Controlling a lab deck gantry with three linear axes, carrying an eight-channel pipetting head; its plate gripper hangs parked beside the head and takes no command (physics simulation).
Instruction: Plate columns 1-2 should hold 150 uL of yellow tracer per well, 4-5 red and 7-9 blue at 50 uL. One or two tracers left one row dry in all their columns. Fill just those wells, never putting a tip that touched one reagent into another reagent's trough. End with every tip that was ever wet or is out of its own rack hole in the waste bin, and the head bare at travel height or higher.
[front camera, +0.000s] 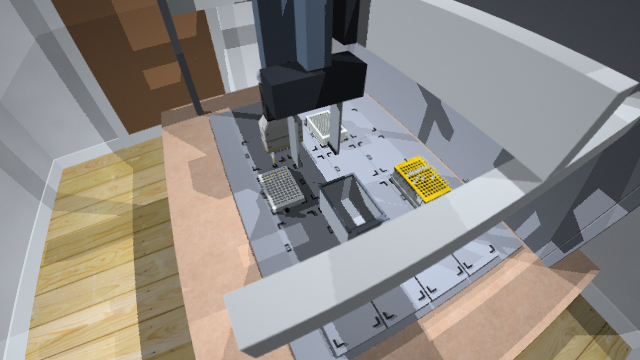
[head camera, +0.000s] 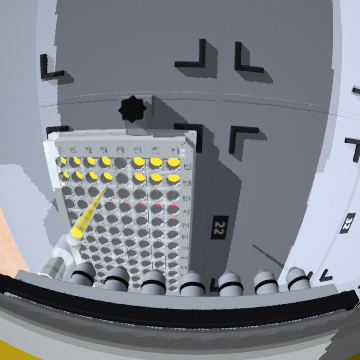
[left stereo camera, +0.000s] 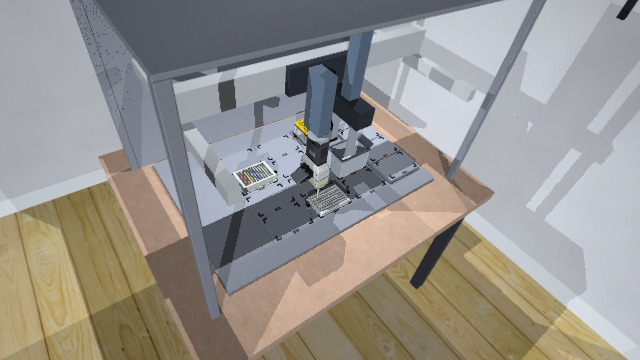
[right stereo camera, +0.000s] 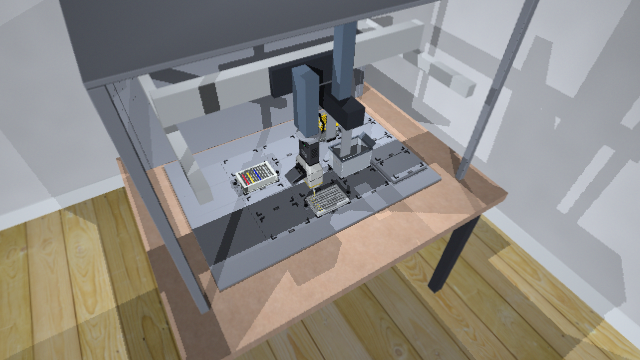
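Note:
The pipetting head (front camera: 281, 134) (left stereo camera: 315, 172) (right stereo camera: 313, 174) is low over the white well plate (head camera: 192, 210) (left stereo camera: 322, 214). One channel bears a tip (head camera: 90, 212) (front camera: 273, 158) with yellow liquid, its end above the plate. The other channels are bare. In the head view, two plate columns show yellow wells, with the fifth well from the left dark in each; red spots show further down. Blue is not visible there. The reagent trough (left stereo camera: 260, 186) (right stereo camera: 260, 186) holds red, yellow and blue strips. My parked plate gripper (front camera: 315, 159) hangs with its paddles apart and nothing between them.
The grey waste bin (front camera: 332, 215) (left stereo camera: 347, 166) (right stereo camera: 352, 165) stands beside the plate. The yellow tip rack (front camera: 431, 186) (left stereo camera: 300, 126) is at the rear, partly hidden in both stereo views. A black knob (head camera: 132, 109) stands at the plate's edge.

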